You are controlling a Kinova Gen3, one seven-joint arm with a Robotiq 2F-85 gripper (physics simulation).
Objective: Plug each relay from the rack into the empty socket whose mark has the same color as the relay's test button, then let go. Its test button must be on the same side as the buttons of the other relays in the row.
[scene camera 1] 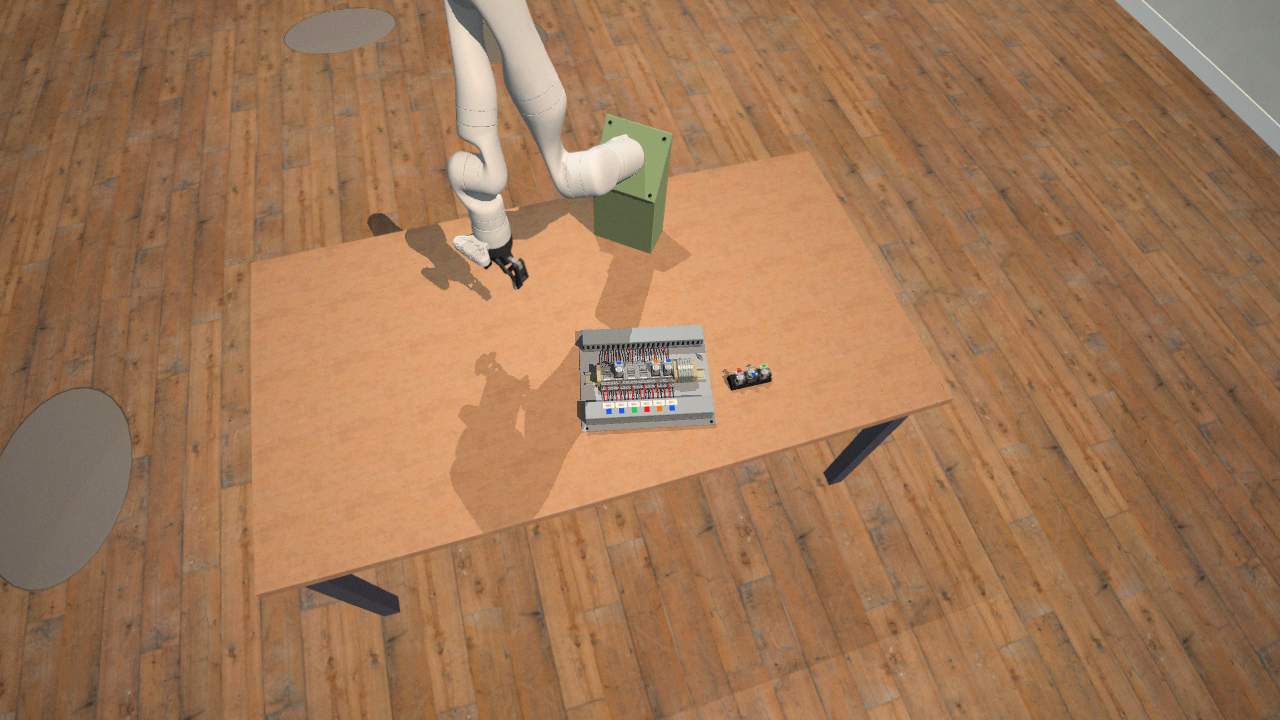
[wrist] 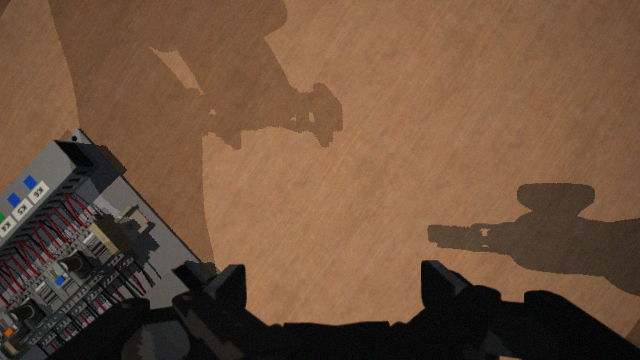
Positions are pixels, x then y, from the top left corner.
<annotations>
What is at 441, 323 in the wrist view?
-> My gripper.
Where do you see a grey relay panel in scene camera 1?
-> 588, 360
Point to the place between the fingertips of my gripper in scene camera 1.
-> At 503, 276
</annotations>
